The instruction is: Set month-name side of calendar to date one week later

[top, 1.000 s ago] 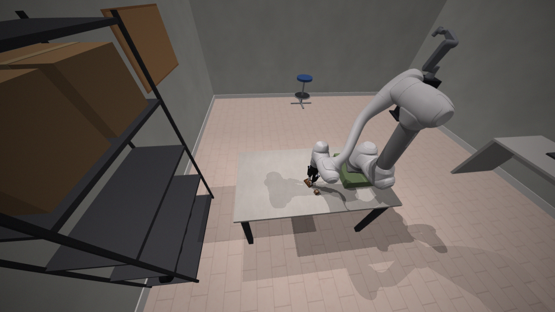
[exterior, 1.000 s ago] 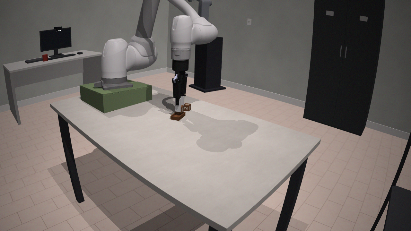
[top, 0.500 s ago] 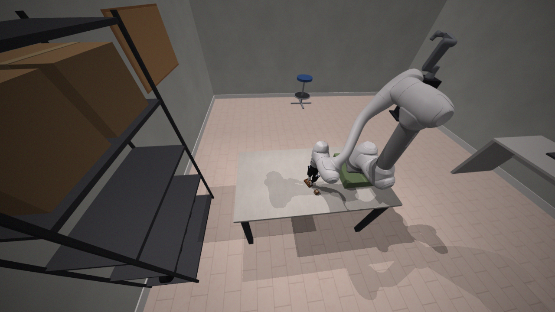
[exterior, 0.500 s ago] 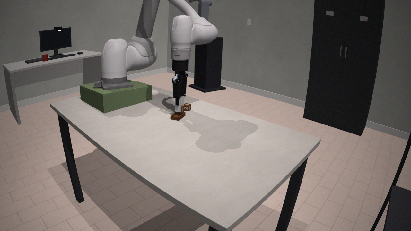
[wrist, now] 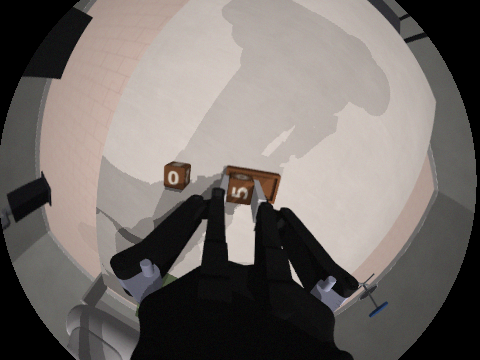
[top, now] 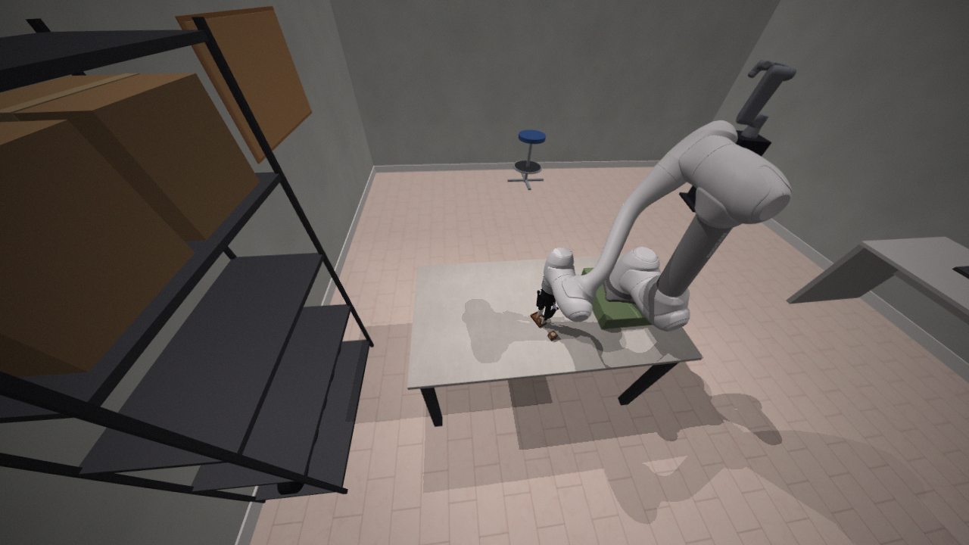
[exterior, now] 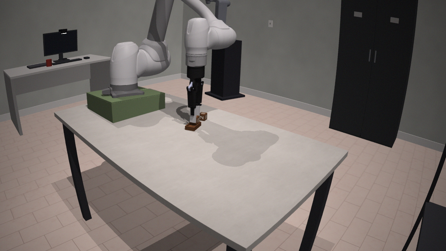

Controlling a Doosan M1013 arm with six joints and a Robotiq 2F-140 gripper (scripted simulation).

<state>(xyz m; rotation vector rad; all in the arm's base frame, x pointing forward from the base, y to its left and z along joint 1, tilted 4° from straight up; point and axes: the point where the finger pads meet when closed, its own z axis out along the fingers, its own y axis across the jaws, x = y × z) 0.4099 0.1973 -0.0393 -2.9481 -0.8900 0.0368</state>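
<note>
My hand is 30 mm above the brown cube. Round my hand: brown tray 10 mm ahead, 20 mm to the right, 50 mm below.
</note>
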